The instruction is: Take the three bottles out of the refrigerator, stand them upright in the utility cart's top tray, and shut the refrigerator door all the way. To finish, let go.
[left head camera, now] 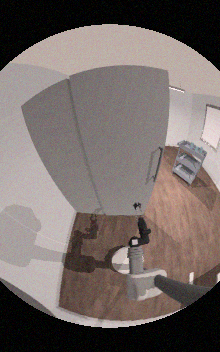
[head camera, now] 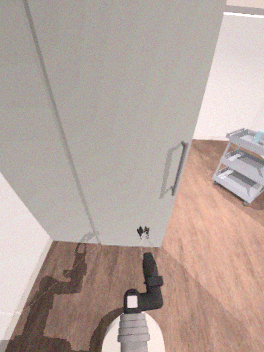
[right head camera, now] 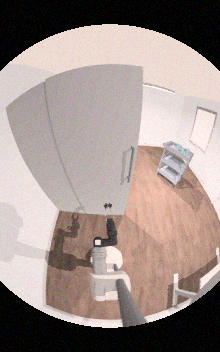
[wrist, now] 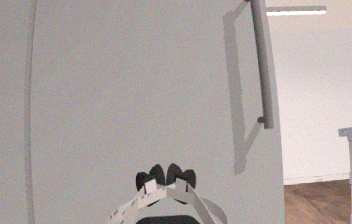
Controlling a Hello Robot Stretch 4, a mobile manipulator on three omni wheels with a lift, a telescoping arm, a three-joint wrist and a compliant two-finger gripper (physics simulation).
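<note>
The refrigerator door (head camera: 125,115) (left head camera: 120,135) (right head camera: 95,135) (wrist: 135,90) shows its grey outer face, with the vertical handle (head camera: 180,170) (right head camera: 131,165) (wrist: 261,65) near its right edge. The refrigerator's inside is hidden, and how far the door stands open cannot be told. My gripper (head camera: 143,231) (left head camera: 137,205) (right head camera: 108,205) (wrist: 165,176) is shut and empty in front of the door's lower part, left of and below the handle. The utility cart (head camera: 236,189) (left head camera: 184,176) (right head camera: 169,175) stands beyond on the right. Small light-blue bottles (head camera: 258,136) show on its top tray; their count is unclear.
A white wall (head camera: 15,270) runs along the left side. Wooden floor (head camera: 210,250) lies between the door and the cart. White table legs (right head camera: 176,290) show at the lower right of the right head view. A window (left head camera: 211,125) (right head camera: 203,127) is on the wall beyond the cart.
</note>
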